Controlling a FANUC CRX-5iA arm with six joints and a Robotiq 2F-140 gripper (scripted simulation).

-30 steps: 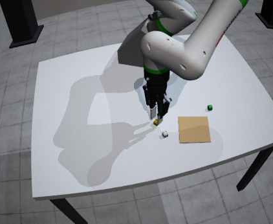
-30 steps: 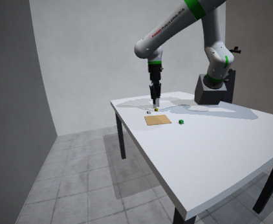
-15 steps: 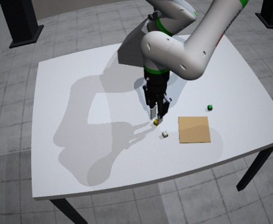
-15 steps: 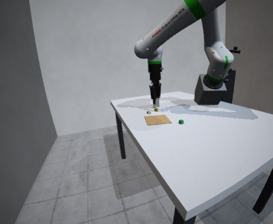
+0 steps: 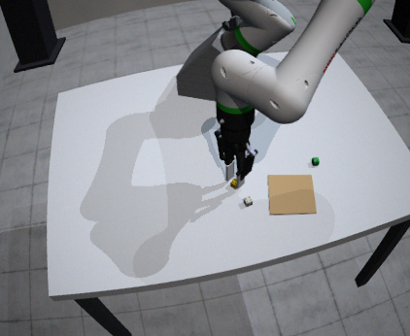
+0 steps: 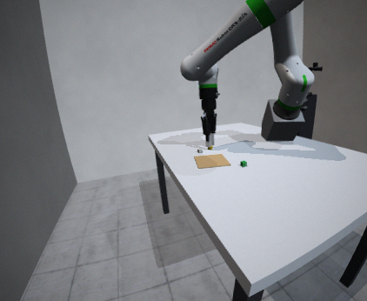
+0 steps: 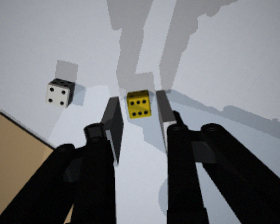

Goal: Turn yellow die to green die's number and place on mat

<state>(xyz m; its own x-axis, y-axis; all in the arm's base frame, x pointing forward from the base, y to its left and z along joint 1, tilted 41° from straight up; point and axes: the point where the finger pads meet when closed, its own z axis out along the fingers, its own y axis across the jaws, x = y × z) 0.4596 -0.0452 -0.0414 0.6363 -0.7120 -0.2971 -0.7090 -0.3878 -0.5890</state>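
Now: hand 40 mm above the yellow die. Round my hand: white die (70 mm ahead, 30 mm to the left, 40 mm below); then green die (60 mm behind, 260 mm to the left, 40 mm below); then tan mat (50 mm ahead, 160 mm to the left, 50 mm below).
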